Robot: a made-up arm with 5 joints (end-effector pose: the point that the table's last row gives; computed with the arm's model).
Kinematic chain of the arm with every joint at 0, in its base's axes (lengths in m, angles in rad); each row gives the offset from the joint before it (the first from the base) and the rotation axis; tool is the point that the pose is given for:
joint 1: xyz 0 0 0.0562 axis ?
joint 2: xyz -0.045 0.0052 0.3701 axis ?
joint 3: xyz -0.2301 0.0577 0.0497 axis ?
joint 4: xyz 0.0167 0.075 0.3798 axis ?
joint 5: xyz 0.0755 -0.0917 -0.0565 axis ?
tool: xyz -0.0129 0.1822 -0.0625
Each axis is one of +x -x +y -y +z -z.
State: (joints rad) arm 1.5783 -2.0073 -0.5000 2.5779 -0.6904
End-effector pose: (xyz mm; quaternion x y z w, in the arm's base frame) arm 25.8 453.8 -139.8 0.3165 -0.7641 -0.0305 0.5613
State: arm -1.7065 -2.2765 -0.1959 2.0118 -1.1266
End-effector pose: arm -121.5 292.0 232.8 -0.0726 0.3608 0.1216 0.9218
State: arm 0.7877 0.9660 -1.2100 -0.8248 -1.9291
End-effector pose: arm -758.0 -131.5 365.1 -0.2409 0.8956 -0.2679 0.2610
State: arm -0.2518 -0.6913 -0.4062 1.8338 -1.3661
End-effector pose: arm -24.4 531.0 716.6 0.4098 -0.2725 -0.3409 0.8010
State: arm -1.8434 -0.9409 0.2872 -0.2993 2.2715
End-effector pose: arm 477.4 441.2 108.9 0.5332 -0.7330 0.2549 0.3368
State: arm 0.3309 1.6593 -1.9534 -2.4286 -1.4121
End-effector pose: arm -451.8 -442.3 479.1 0.3744 0.8719 0.2157 0.2305
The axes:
joint 1: -y
joint 2: +x
joint 3: -z
joint 4: +x
joint 5: +y

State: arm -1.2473 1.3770 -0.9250 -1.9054 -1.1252
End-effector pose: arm 505.7 -335.1 387.6 -0.1168 -0.3915 0.2049 0.8894
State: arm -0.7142 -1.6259 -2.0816 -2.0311 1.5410
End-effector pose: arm -42.1 368.5 441.7 -0.7872 -0.1908 0.5776 0.1016
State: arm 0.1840 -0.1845 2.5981 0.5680 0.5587
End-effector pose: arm -349.0 -64.5 786.2 0.3728 -0.2987 -0.8163 0.3248
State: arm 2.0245 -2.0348 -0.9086 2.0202 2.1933
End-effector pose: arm 96.6 410.6 -208.2 0.1695 0.4682 0.0935 0.8621
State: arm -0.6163 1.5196 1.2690 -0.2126 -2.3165
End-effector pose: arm 139.6 -383.5 391.8 -0.3309 -0.1824 -0.5270 0.7613
